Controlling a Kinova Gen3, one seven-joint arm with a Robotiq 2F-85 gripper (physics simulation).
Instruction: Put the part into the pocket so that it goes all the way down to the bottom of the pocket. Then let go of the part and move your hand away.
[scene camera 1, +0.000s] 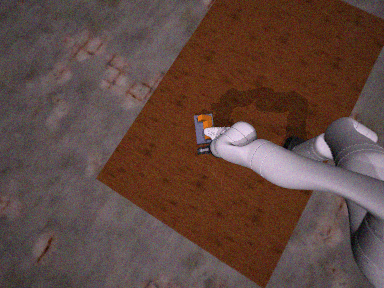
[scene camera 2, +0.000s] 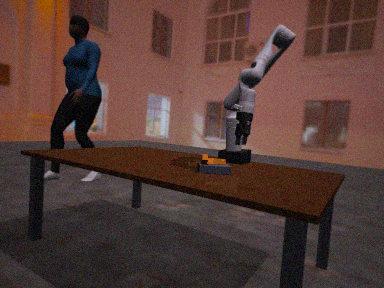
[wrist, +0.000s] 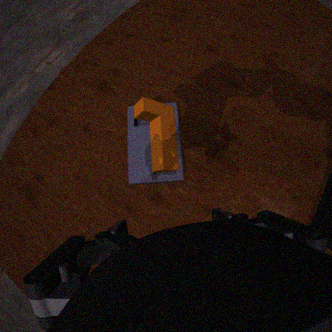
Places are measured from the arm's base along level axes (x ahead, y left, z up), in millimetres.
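Pixels of known places: gripper, between the fingertips: (scene camera 2: 240, 145) (wrist: 170, 224); arm's base, origin of its link: (scene camera 2: 233, 150).
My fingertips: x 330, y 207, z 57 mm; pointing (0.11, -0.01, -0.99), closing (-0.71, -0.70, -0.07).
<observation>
For each thing: its top centre in the pictures, then the offset to it from my fingertips. Level surfaces: height alone.
- orange L-shaped part, centre of its top: (wrist: 153, 128) (scene camera 2: 214, 154) (scene camera 1: 206, 125) 90 mm ahead, 80 mm right, 48 mm down
- blue-grey block, centre of its top: (wrist: 153, 139) (scene camera 2: 214, 164) (scene camera 1: 204, 128) 93 mm ahead, 75 mm right, 92 mm down
- brown wooden table, height of its surface: 128 mm down
The orange L-shaped part (scene camera 1: 206, 119) (scene camera 2: 215, 161) (wrist: 164, 145) lies on the blue-grey block (scene camera 1: 198, 132) (scene camera 2: 215, 169) (wrist: 139, 160) that has the pocket. In scene camera 2 it stands proud of the block's top, with its left end higher, so it looks tilted. In the wrist view, dark bits of the pocket show beside its short arm and at the foot of its long arm. The pocket floor is hidden. My gripper (scene camera 1: 204, 149) (scene camera 2: 243, 142) (wrist: 170, 224) is open and empty, raised above the table and off to the side of the block, apart from the part.
The block stands on the brown wooden table (scene camera 1: 165, 165) (scene camera 2: 125, 162) (wrist: 80, 165). The arm's dark base (scene camera 2: 235, 156) is at the table's far side. The arm's shadow falls beside the block. A person in a blue top (scene camera 2: 82, 65) stands beyond the table.
</observation>
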